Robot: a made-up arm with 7 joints. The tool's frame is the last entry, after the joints. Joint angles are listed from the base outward.
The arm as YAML. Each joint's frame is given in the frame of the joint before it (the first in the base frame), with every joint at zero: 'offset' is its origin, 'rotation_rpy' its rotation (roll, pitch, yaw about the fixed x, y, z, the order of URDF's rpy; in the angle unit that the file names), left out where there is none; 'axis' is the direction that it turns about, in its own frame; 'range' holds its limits. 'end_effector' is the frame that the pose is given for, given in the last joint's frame.
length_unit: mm
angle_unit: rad
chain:
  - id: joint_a
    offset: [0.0, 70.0, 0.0]
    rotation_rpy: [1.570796, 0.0, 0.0]
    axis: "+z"
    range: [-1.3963, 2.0]
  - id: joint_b
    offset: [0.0, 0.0, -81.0]
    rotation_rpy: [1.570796, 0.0, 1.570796]
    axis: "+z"
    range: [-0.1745, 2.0]
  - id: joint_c
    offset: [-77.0, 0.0, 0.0]
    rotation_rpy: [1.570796, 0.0, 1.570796]
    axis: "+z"
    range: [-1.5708, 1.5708]
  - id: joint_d
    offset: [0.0, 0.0, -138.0]
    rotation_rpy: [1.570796, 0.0, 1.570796]
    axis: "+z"
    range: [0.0, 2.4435]
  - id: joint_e
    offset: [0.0, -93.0, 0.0]
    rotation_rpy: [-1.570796, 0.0, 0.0]
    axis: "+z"
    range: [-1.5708, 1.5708]
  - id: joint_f
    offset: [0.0, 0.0, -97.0]
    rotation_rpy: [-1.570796, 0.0, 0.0]
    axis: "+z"
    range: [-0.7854, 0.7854]
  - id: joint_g
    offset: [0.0, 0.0, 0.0]
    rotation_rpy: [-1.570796, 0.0, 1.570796]
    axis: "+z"
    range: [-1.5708, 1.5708]
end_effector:
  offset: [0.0, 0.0, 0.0]
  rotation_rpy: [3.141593, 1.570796, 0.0]
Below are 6 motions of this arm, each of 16 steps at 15 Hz.
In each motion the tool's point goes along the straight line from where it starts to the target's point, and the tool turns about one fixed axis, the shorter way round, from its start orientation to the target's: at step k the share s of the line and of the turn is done. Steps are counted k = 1, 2, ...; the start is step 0. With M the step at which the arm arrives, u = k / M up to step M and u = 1 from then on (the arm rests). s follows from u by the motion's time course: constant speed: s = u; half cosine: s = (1 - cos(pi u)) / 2; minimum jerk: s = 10 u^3 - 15 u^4 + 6 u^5.
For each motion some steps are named. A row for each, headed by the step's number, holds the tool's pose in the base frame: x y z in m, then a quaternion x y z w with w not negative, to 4 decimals.
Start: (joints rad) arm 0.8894 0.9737 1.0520 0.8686 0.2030 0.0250 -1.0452
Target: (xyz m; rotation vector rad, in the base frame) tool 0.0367 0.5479 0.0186 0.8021 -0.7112 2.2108
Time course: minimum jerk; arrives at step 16
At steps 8, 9, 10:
8: 0.0743 0.5245 0.0102 0.3632 -0.3555 0.8357 0.2082
9: 0.0656 0.5299 0.0122 0.3511 -0.3370 0.8405 0.2383
10: 0.0574 0.5350 0.0140 0.3392 -0.3193 0.8438 0.2664

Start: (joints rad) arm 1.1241 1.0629 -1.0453 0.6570 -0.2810 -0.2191 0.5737
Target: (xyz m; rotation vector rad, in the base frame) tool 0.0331 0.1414 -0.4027 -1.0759 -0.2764 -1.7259
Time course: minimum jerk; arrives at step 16
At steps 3, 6, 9, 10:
3: 0.2533 0.4078 -0.0788 0.3107 -0.2566 -0.5841 0.7046
6: 0.2009 0.3444 -0.1559 0.1296 -0.2362 -0.6591 0.7021
9: 0.1220 0.2490 -0.2719 -0.1501 -0.1885 -0.7231 0.6473
10: 0.0968 0.2185 -0.3090 -0.2378 -0.1695 -0.7303 0.6175

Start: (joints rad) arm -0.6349 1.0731 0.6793 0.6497 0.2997 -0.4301 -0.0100
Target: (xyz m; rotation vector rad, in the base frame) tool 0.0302 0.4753 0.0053 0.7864 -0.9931 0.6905
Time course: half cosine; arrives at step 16
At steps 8, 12, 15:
8: 0.0181 0.4913 -0.0687 0.4542 -0.4488 0.1362 0.7574
12: 0.0266 0.4800 -0.0164 0.3893 -0.4548 0.2644 0.7561
15: 0.0300 0.4756 0.0039 0.3619 -0.4547 0.3127 0.7513

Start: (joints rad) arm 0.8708 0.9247 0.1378 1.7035 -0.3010 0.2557 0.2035
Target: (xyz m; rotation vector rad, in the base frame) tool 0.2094 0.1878 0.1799 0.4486 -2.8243 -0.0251
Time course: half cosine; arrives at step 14
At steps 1, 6, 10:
1: 0.1920 0.3165 0.0836 0.5347 -0.7514 -0.1580 0.3530
6: 0.1986 0.2675 0.1203 0.4019 -0.8655 -0.1040 0.2803
10: 0.2061 0.2123 0.1615 0.2342 -0.9535 -0.0386 0.1857

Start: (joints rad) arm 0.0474 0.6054 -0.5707 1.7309 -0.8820 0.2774 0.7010
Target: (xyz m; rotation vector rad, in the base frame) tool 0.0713 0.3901 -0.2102 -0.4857 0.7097 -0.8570
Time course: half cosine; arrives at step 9
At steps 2, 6, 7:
2: 0.1563 0.1982 -0.2028 0.1204 -0.2313 -0.7214 0.6415
6: 0.0954 0.3358 -0.2081 -0.1346 0.1794 -0.5282 0.8190
7: 0.0826 0.3647 -0.2092 -0.1855 0.2630 -0.4642 0.8252

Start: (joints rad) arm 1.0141 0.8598 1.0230 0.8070 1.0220 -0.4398 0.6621
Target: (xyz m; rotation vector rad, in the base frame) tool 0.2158 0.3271 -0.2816 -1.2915 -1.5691 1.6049
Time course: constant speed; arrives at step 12
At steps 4, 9, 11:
4: 0.1748 0.4357 -0.1018 -0.1242 -0.8937 0.4306 0.0226
9: 0.2004 0.3678 -0.2142 -0.3588 -0.7278 0.5544 0.1849
11: 0.2107 0.3407 -0.2591 -0.4417 -0.6345 0.5853 0.2445

